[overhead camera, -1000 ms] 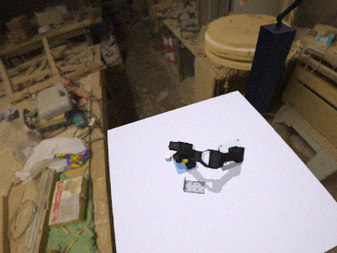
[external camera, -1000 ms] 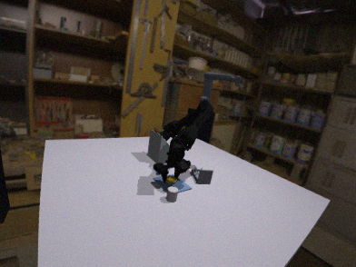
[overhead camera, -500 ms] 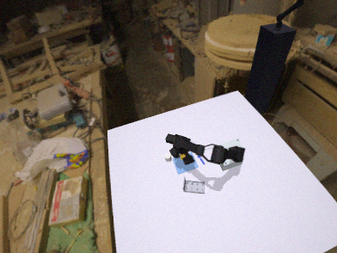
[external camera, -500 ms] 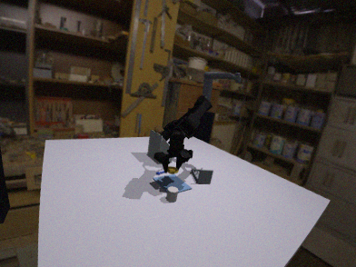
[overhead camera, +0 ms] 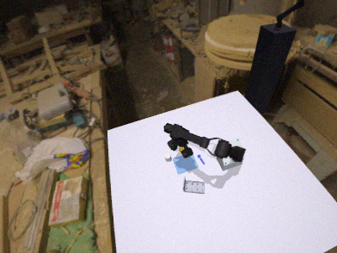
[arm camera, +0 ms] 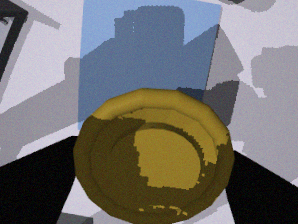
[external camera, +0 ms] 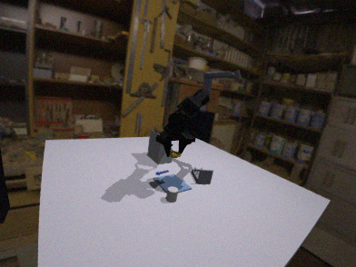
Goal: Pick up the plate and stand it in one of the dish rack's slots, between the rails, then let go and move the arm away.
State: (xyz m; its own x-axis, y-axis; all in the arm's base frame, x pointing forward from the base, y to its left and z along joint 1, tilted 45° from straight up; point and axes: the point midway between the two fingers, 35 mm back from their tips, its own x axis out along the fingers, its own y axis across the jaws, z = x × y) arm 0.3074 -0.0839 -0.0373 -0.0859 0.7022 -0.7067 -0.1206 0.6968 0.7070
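Right now the dish rack is 1 cm behind my gripper tip, 20 cm to the left of it and 12 cm below it. From my gripper tip the other things lie so: blue mat: 1 cm to the left, 15 cm below; pale cup: 11 cm ahead, 5 cm to the right, 12 cm below; yellow plate: 1 cm above.
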